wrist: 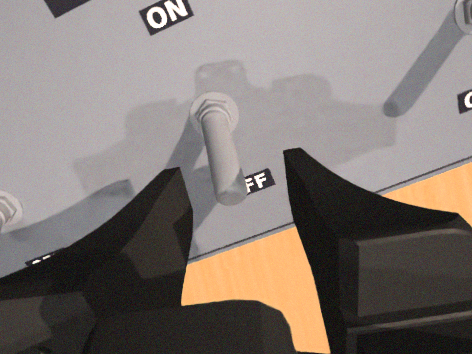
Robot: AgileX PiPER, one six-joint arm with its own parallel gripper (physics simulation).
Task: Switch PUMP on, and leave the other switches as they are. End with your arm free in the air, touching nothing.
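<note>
The PUMP switch lever (223,155) is a grey round rod on a hex nut, in the middle of the wrist view. It points down toward the OFF label (259,181) and partly covers it; the ON label (166,15) is above its base. My gripper (235,182) is open, with one black finger on each side of the lever and a visible gap on both sides. The lever's free end shows between the fingers, nearer the left one. The name label above ON shows a dark corner with no readable text.
The grey panel (310,45) ends at a slanted lower edge above an orange wooden surface (245,265). A neighbouring switch base (467,15) is cut off at the upper right, its shadow slanting down left. Another switch base (7,211) shows at the left edge.
</note>
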